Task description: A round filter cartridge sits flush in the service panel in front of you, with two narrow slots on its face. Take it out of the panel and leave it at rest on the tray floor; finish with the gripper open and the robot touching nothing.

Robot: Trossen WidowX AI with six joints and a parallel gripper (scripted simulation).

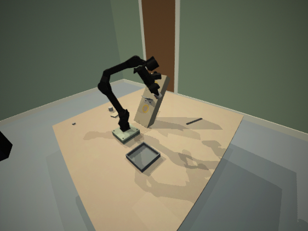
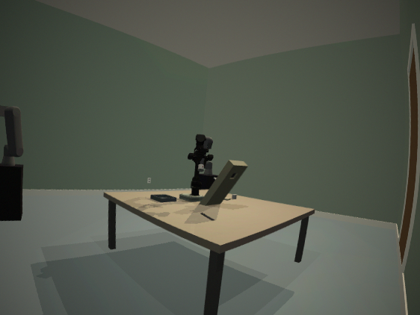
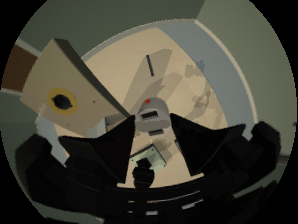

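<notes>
Now: gripper tip 260 mm past the dark square tray, 150 mm to the left of it and 290 mm above it. From my gripper tip the other things lie so: round filter cartridge right at my gripper tip; grey block 170 mm behind, 580 mm to the left, 280 mm below.
</notes>
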